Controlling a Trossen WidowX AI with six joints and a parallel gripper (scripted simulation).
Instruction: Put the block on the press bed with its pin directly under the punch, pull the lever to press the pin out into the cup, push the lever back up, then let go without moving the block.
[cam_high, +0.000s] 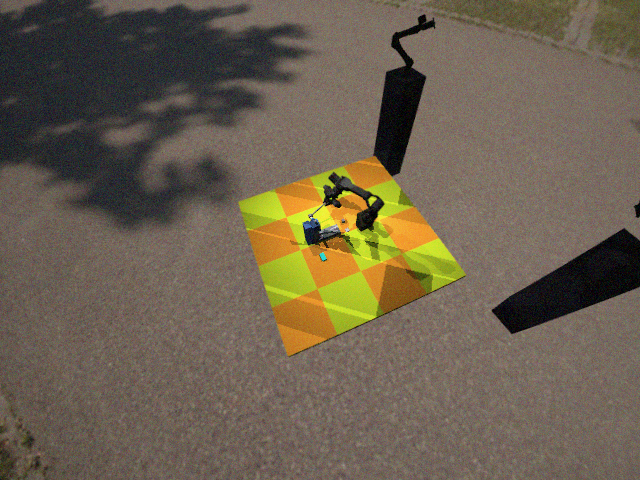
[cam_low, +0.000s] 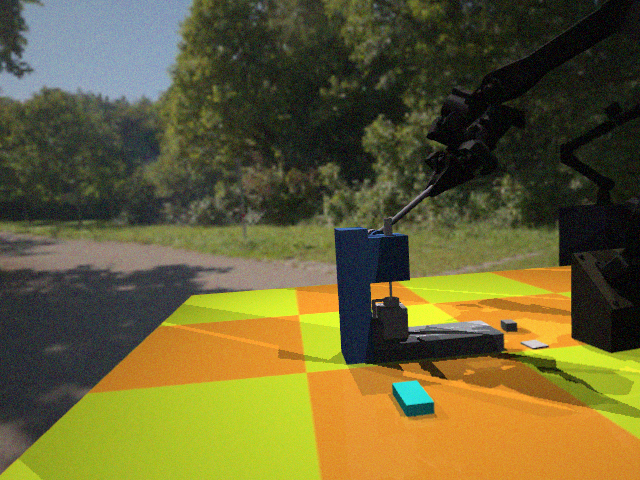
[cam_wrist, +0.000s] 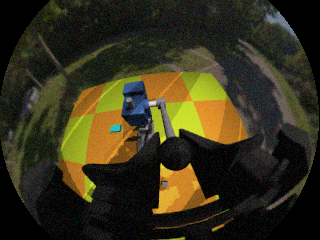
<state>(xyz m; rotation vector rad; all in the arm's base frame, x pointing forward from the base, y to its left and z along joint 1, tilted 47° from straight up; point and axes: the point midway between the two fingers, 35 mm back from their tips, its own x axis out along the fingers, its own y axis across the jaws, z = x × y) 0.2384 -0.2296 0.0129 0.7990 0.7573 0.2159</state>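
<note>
My gripper tip is 4 cm short of the lever, 1 cm to the right of it and 2 cm above it. Round my gripper tip: thin punch 10 cm ahead, 6 cm to the left, 12 cm below; small grey cube 14 cm behind, 3 cm to the left, 25 cm below; flat grey plate 13 cm behind, 12 cm to the left, 26 cm below.
</note>
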